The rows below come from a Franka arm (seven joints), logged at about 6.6 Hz.
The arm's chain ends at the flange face. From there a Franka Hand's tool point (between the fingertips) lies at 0.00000 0.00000 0.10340 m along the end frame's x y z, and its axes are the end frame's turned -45 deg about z.
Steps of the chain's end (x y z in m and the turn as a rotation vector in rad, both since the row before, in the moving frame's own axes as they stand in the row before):
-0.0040 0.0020 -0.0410 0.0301 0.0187 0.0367
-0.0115 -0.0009 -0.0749 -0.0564 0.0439 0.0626
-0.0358 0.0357 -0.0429 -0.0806 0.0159 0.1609
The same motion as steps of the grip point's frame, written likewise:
-0.0007 -0.0022 -0.0411 0.0081 0.0345 0.0367
-0.0086 -0.0015 -0.0752 -0.0709 -0.0088 0.0626
-0.0558 0.0066 -0.0432 -0.0682 -0.0457 0.1609

